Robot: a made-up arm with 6 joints. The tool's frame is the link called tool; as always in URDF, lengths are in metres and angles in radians. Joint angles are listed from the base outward. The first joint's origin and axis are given. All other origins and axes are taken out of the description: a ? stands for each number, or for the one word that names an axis. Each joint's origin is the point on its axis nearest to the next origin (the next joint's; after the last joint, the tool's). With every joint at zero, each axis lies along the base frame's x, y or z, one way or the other. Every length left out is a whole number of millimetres.
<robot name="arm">
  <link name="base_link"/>
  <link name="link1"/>
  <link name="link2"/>
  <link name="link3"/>
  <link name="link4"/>
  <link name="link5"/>
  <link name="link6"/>
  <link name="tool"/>
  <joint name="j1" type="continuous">
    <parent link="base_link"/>
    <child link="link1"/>
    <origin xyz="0 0 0.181" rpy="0 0 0"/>
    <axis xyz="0 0 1"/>
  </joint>
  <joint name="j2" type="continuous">
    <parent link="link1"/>
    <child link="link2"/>
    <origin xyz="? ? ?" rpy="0 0 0"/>
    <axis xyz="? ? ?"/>
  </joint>
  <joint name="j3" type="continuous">
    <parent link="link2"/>
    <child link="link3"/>
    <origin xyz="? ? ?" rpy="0 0 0"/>
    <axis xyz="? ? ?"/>
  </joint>
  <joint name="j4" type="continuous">
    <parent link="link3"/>
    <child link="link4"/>
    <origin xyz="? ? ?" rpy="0 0 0"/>
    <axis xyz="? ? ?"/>
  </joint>
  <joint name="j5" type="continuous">
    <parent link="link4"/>
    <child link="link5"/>
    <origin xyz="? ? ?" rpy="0 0 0"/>
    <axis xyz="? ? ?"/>
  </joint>
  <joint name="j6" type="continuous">
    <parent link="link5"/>
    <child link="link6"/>
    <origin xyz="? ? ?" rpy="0 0 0"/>
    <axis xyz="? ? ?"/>
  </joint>
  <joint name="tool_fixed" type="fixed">
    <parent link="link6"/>
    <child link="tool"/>
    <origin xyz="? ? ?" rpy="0 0 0"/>
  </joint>
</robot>
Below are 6 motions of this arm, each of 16 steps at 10 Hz.
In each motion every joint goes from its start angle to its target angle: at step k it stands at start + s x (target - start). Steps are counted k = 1, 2, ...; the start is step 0. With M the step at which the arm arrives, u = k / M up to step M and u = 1 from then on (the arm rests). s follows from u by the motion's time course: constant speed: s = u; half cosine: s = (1 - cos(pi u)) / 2; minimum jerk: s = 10 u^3 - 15 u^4 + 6 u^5.
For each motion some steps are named. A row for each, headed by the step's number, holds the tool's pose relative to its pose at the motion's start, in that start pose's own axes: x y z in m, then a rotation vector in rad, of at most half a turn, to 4 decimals.
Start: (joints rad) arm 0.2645 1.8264 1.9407 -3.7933 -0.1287 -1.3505
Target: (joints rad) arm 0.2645 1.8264 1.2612 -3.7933 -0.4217 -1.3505
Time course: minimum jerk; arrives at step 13
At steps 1, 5, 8, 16:
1: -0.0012 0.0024 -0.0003 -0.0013 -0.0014 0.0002
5: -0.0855 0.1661 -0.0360 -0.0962 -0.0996 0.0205
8: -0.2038 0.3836 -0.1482 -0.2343 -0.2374 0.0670
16: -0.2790 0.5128 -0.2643 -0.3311 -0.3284 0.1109

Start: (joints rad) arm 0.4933 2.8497 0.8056 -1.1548 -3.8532 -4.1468
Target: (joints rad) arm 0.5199 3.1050 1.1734 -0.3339 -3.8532 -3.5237
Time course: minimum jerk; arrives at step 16
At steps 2, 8, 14, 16:
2: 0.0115 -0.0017 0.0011 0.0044 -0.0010 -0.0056
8: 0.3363 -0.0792 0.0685 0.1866 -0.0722 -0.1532
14: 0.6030 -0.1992 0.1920 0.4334 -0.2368 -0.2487
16: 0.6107 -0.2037 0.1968 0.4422 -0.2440 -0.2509

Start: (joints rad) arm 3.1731 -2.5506 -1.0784 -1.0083 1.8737 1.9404
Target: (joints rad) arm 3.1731 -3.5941 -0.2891 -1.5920 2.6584 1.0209
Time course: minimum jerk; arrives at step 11
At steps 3, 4, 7, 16:
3: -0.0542 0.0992 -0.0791 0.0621 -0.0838 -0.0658
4: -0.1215 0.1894 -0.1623 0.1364 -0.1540 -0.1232
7: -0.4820 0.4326 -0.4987 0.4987 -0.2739 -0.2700
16: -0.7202 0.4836 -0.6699 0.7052 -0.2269 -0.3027

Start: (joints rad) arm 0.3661 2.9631 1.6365 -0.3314 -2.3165 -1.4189
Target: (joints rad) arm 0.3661 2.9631 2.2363 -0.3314 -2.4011 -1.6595
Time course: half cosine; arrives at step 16
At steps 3, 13, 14, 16:
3: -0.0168 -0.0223 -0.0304 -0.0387 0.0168 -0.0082
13: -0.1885 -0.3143 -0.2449 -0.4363 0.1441 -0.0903
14: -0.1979 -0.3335 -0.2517 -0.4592 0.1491 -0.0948
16: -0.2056 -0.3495 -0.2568 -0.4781 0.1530 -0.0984

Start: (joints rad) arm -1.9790 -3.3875 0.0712 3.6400 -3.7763 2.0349
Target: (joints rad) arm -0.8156 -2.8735 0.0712 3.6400 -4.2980 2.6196
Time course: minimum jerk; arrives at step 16
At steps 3, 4, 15, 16:
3: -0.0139 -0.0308 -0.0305 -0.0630 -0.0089 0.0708
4: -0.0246 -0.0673 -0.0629 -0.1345 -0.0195 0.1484
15: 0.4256 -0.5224 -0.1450 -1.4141 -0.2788 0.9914
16: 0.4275 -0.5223 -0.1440 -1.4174 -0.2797 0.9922

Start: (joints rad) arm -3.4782 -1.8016 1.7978 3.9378 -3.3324 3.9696
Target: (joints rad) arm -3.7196 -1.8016 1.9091 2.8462 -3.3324 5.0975
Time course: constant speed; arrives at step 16
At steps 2, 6, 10, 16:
2: -0.0080 0.0292 -0.0054 -0.0174 0.0384 0.3028
6: -0.0281 0.0867 -0.0162 -0.0317 0.1230 0.9084
10: -0.0535 0.1422 -0.0269 -0.0172 0.2168 1.5132
16: -0.1013 0.2197 -0.0420 0.0698 0.3733 2.4154

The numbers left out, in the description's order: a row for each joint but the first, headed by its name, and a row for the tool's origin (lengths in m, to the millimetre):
j2: xyz 0 0.026 0, axis 0 1 0
j3: xyz 0 0 0.908, axis 0 1 0
j4: xyz 0 0 0.884, axis 0 0 1
j5: xyz 0 0 0, axis 0 1 0
j6: xyz 0 0 0.121, axis 0 0 1
tool: xyz 0 0 0

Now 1 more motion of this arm.
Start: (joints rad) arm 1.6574 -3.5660 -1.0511 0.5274 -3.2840 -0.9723
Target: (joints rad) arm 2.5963 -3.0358 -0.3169 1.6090 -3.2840 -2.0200
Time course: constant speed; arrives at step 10
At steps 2, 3, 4, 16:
2: -0.1921 -0.2016 0.1787 -0.2889 0.1253 -0.3790
3: -0.2590 -0.2943 0.2938 -0.4519 0.1424 -0.5407
4: -0.3022 -0.3802 0.4207 -0.6200 0.1262 -0.6810
16: -0.0141 -0.7042 1.1500 -1.3072 -0.6177 -1.0191

